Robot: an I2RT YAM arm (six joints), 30 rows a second.
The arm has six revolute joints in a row. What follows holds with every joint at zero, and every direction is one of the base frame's.
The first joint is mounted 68 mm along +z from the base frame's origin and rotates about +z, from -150 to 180 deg.
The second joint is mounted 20 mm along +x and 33.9 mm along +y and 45.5 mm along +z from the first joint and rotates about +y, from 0 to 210 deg.
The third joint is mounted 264 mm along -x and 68.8 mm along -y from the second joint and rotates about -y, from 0 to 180 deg.
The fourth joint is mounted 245 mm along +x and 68.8 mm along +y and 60 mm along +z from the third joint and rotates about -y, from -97 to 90 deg.
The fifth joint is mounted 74 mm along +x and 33.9 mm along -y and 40.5 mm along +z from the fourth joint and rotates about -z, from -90 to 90 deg.
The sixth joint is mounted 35.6 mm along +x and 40.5 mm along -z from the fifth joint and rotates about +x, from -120 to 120 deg.
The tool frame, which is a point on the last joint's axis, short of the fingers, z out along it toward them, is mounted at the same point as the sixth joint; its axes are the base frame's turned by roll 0, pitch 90 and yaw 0 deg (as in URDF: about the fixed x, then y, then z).
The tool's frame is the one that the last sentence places.
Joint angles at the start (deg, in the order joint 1, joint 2, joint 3, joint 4, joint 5, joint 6):
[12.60, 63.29, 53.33, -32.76, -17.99, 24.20]
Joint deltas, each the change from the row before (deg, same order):
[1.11, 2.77, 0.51, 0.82, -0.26, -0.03]
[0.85, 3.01, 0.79, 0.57, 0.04, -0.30]
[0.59, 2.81, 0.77, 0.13, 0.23, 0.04]
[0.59, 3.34, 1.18, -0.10, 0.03, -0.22]
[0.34, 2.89, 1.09, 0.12, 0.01, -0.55]
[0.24, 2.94, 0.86, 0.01, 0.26, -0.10]
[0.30, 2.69, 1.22, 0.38, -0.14, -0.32]
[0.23, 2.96, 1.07, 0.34, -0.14, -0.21]
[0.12, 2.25, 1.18, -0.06, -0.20, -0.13]
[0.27, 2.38, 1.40, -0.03, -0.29, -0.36]
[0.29, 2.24, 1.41, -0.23, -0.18, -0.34]
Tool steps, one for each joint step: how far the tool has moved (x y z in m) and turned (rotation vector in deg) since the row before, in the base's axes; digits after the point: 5 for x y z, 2 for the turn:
[0.00854, 0.00688, -0.00641, -0.17, 1.43, 1.32]
[0.00933, 0.00611, -0.00668, -0.60, 1.45, 1.02]
[0.00828, 0.00480, -0.00714, -0.63, 1.82, 0.40]
[0.00969, 0.00552, -0.00793, -0.74, 2.07, 0.73]
[0.00882, 0.00423, -0.00681, -0.74, 1.36, 0.74]
[0.00833, 0.00351, -0.00903, -0.82, 1.88, 0.16]
[0.00863, 0.00426, -0.00592, -0.34, 0.93, 0.63]
[0.00873, 0.00400, -0.00865, -0.43, 1.42, 0.47]
[0.00695, 0.00293, -0.00533, -0.22, 1.07, 0.33]
[0.00739, 0.00404, -0.00518, -0.20, 0.88, 0.71]
[0.00673, 0.00397, -0.00497, -0.30, 0.90, 0.66]

